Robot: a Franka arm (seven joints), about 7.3 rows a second.
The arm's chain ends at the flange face. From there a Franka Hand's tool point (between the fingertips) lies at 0.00 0.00 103.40 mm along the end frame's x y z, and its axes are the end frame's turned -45 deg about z.
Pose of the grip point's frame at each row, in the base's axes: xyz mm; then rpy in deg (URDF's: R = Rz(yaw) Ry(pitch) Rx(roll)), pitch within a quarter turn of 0, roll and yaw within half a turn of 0:
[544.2 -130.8 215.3 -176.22 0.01 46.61]
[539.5 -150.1 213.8 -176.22 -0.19 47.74]
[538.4 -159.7 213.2 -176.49 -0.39 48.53]
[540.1 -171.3 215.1 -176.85 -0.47 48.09]
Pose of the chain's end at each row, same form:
[549.2 -135.5 318.5 -177.33 2.68 1.67]
[544.3 -154.9 317.0 -177.19 2.54 2.81]
[542.7 -164.4 316.4 -177.24 2.21 3.60]
[543.8 -175.7 318.3 -177.44 1.89 3.15]

